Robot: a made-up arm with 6 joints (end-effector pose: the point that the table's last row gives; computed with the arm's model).
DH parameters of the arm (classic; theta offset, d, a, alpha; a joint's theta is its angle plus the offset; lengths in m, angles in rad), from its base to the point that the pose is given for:
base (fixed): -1.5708 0.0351 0 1.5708
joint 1: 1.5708 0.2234 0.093 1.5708
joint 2: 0 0.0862 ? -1.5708
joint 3: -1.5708 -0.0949 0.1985 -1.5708
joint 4: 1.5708 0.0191 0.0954 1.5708
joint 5: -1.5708 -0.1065 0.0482 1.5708
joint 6: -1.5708 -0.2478 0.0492 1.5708
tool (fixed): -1.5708 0.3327 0 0
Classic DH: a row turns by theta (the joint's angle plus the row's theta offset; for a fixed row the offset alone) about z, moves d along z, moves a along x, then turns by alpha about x.
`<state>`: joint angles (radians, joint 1 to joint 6).
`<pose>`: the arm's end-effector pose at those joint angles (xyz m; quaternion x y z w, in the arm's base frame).
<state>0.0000 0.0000 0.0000 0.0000 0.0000 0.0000</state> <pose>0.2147 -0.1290 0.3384 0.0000 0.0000 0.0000 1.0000</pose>
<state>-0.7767 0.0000 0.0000 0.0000 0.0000 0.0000</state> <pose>0.2147 -0.3046 0.1610 0.3787 0.0000 0.0000 0.9255</pose>
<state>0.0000 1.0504 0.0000 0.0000 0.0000 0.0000</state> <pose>-0.1880 -0.1290 0.6128 0.0000 -0.5014 0.0000 0.8652</pose>
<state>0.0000 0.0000 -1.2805 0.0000 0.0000 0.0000</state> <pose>0.2147 -0.3893 0.0807 0.5974 0.0000 0.0000 0.8019</pose>
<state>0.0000 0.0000 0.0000 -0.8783 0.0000 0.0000</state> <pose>0.2105 -0.4494 0.3384 0.0000 0.0000 -0.4252 0.9051</pose>
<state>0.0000 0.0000 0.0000 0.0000 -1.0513 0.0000</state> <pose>0.3369 -0.1290 -0.0200 0.0000 0.5018 0.0000 0.8650</pose>
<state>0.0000 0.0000 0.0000 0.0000 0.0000 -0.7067</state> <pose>0.2147 -0.3568 0.2907 0.3460 0.0000 0.0000 0.9382</pose>
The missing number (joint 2, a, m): -0.0933
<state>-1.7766 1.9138 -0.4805 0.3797 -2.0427 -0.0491</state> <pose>0.0444 -0.4765 0.0216 0.5959 -0.0971 0.1048 0.7902</pose>
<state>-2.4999 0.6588 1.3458 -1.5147 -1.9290 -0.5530</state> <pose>-0.3292 0.1692 -0.5467 -0.7282 -0.4774 0.3339 0.3610</pose>
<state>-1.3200 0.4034 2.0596 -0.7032 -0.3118 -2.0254</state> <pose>-0.2528 -0.5879 0.1794 0.5374 -0.4522 -0.3107 0.6404</pose>
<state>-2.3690 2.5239 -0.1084 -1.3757 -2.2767 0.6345</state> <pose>-0.3520 -0.2889 -0.6386 0.8440 -0.4989 -0.0266 0.1951</pose>
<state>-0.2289 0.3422 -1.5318 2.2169 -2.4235 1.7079</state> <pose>-0.1175 0.0675 -0.5768 -0.8958 -0.3702 0.2104 0.1274</pose>
